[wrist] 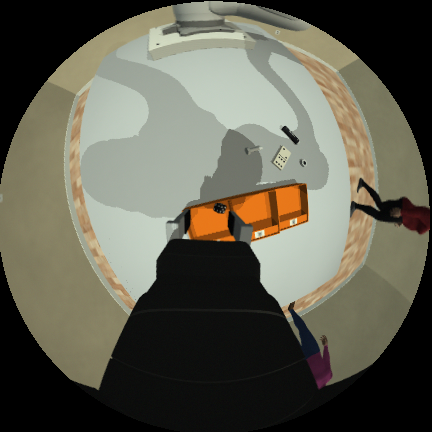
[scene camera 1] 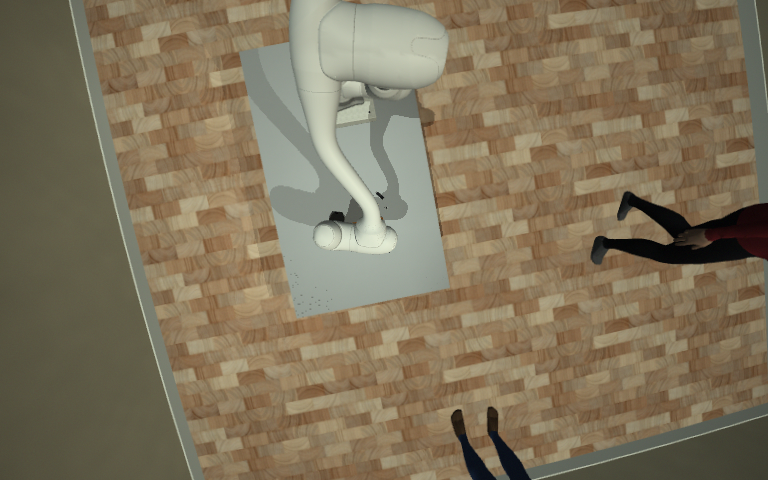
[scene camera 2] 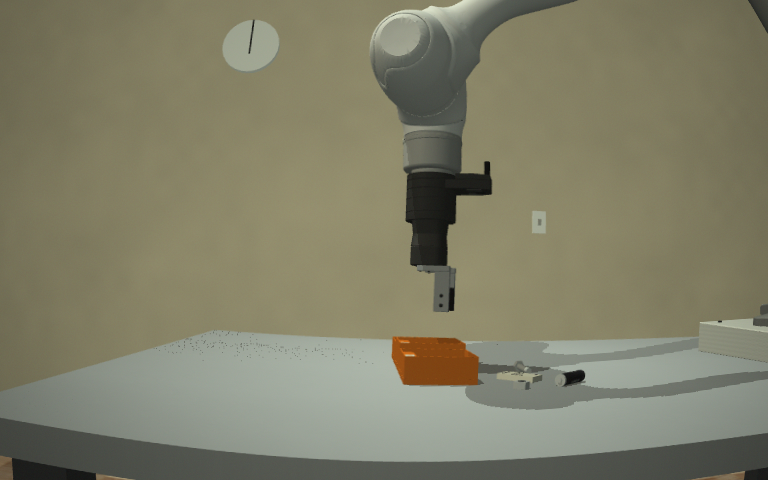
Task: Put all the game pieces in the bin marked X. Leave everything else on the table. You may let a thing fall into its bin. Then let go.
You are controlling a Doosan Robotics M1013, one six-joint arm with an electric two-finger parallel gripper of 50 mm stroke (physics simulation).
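Frame: origin at the arm's base, x ahead, y left, z up, level; centimetres.
Seen in the pictures: gripper, fingertip midpoint: (wrist: 208, 217) (scene camera 2: 443, 311).
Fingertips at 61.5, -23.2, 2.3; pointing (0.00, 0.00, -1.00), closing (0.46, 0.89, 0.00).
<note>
Offsets run from my fingertips to a thing's middle, as dx, dy, dz. "*": to the spot under its first point. Level surfaces: height alone.
A small black die with light pips @(+0.5, +1.8, -5.8) (wrist: 220, 208) shows inside the left orange bin @(* +3.1, -2.8, -6.9) (wrist: 202, 228) in the wrist view. The middle bin @(+4.4, +7.3, -5.6) (wrist: 255, 207) and right bin @(* +5.4, +16.5, -6.9) (wrist: 289, 200) adjoin it; the bins @(* +6.8, +19.7, -6.0) (scene camera 2: 441, 371) also show in scene camera 2. Their label marks are too small to read, and the left label is mostly hidden. My gripper (wrist: 208, 217) (scene camera 2: 444, 310) is open and empty, above the left bin. A cream domino with dark pips @(-3.8, +18.3, -7.2) (wrist: 281, 157) (scene camera 2: 519, 376) lies flat on the table, behind the bins in the wrist view. The arm hides the gripper in scene camera 1.
Near the domino lie a grey bolt @(-7.2, +12.7, -7.0) (wrist: 253, 149) (scene camera 2: 522, 366), a small nut @(-1.2, +24.0, -7.2) (wrist: 303, 162) (scene camera 2: 521, 385) and a black cylinder @(-8.0, +23.3, -6.9) (wrist: 290, 134) (scene camera 2: 570, 377) (scene camera 1: 380, 195). The bin walls stand up from the table @(dz -7.6) (scene camera 1: 396, 268). The robot's base plate (wrist: 200, 46) is at the far edge.
</note>
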